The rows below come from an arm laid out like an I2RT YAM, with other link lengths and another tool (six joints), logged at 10 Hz.
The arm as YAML. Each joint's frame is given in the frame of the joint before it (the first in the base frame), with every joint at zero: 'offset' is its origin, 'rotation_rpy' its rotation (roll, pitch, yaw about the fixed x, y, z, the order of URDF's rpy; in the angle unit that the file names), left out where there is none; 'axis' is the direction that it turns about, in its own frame. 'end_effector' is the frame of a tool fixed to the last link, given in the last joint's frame.
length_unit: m
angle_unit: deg
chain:
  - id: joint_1
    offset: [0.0, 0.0, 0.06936]
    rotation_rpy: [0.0, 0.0, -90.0]
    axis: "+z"
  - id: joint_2
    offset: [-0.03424, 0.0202, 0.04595]
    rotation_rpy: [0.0, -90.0, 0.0]
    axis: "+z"
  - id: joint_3
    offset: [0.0, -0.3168, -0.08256]
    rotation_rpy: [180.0, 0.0, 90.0]
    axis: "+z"
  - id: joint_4
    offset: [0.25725, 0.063, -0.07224]
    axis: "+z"
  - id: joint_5
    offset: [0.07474, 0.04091, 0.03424]
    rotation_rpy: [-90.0, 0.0, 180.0]
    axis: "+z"
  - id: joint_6
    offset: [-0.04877, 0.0, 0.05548]
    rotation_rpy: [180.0, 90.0, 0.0]
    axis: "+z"
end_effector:
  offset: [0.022, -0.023, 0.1]
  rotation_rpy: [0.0, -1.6, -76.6]
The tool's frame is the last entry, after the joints.
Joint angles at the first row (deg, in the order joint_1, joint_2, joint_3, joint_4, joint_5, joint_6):
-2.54, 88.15, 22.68, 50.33, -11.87, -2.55
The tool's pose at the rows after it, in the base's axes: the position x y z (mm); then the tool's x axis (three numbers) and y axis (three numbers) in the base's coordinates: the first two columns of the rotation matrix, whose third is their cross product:
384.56 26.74 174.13 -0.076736 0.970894 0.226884 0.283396 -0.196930 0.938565
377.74 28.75 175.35 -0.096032 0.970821 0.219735 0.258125 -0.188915 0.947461
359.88 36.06 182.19 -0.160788 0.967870 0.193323 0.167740 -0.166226 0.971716
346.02 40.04 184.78 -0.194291 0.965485 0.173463 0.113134 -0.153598 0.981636
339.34 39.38 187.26 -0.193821 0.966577 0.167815 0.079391 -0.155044 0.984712
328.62 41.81 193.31 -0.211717 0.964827 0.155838 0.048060 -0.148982 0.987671
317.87 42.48 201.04 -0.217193 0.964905 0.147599 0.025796 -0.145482 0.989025
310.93 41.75 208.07 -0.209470 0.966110 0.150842 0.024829 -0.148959 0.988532
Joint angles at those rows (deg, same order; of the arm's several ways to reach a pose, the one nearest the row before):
-2.53, 88.07, 22.50, 50.55, -11.84, -2.55
-2.55, 87.81, 20.58, 53.83, -12.54, -2.94
-2.48, 88.22, 15.50, 64.98, -14.91, -3.94
-2.45, 88.90, 11.91, 72.54, -16.16, -4.50
-2.46, 89.39, 10.00, 76.88, -15.82, -4.34
-2.41, 87.80, 8.13, 79.05, -16.50, -4.59
-2.45, 84.16, 6.79, 78.02, -16.66, -4.74
-2.41, 79.22, 6.68, 73.22, -16.16, -4.55

